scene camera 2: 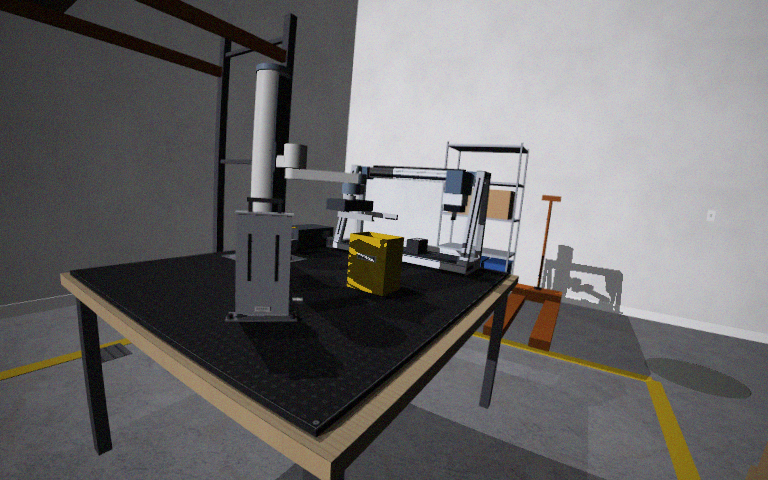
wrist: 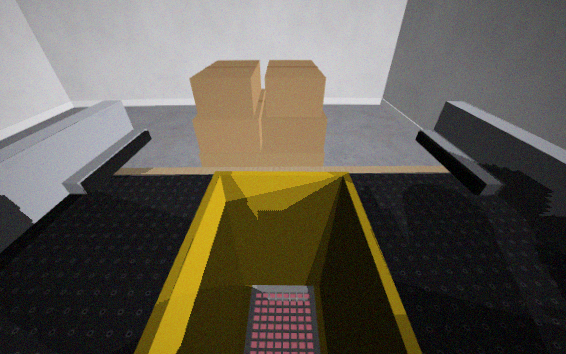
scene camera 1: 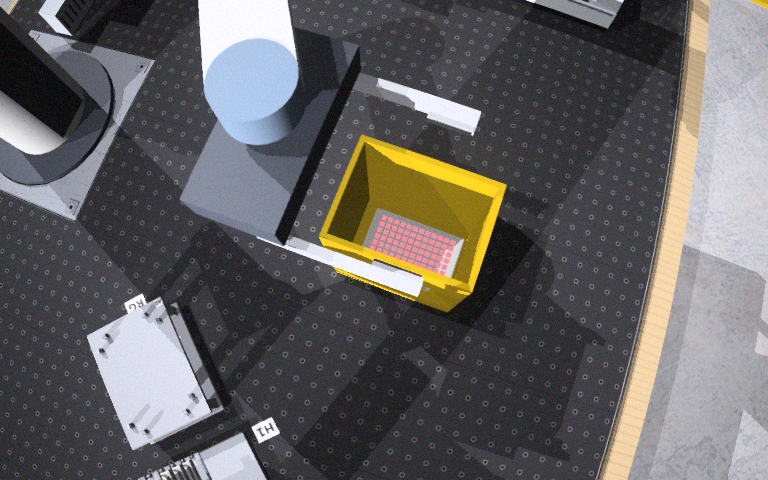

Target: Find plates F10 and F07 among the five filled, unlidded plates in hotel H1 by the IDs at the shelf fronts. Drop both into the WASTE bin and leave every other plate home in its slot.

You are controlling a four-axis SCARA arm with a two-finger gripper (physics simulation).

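Frame: origin at the arm's base, x ahead, y left, z up, level; metres.
Seen in the pictures: gripper, fingertip midpoint: (scene camera 2: 385, 218) (wrist: 283, 119) (scene camera 1: 451, 200); arm's base, link origin: (scene camera 1: 52, 118).
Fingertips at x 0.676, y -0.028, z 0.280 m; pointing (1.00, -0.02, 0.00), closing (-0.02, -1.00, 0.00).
Observation:
Offsets run from my fingertips to a thing's middle. "*": to the spot under its first point.
The yellow WASTE bin @[dx -0.030, dy +0.002, dz -0.168 m] (scene camera 1: 481, 237) (scene camera 2: 373, 271) (wrist: 190, 280) stands upright on the table. A plate with pink wells @[dx -0.025, dy +0.001, dz -0.254 m] (scene camera 1: 416, 243) (wrist: 282, 320) lies low inside it; its ID cannot be read. My gripper (scene camera 1: 447, 203) (scene camera 2: 385, 216) (wrist: 283, 119) is open and empty above the bin, its two fingers spread wide apart. Hotel H1 @[* dx -0.157, dy -0.342, dz -0.260 m] (scene camera 1: 232, 458) is partly in view at the bottom edge of scene camera 1, beside its H1 label. A grey tower, likely the hotel's back, @[* dx -0.086, dy -0.464, dz -0.109 m] (scene camera 2: 263, 260) shows in scene camera 2. The shelf fronts and plate IDs, F07 among them, do not show.
A low silver stand (scene camera 1: 147, 373) with short pegs is beside H1, left of the bin. The arm's column (scene camera 2: 265, 135) rises behind the grey tower. A gantry machine (scene camera 2: 478, 215) stands beyond the bin. The wooden table edge (scene camera 1: 651, 316) runs right of the bin; cardboard boxes (wrist: 227, 100) stand beyond it.

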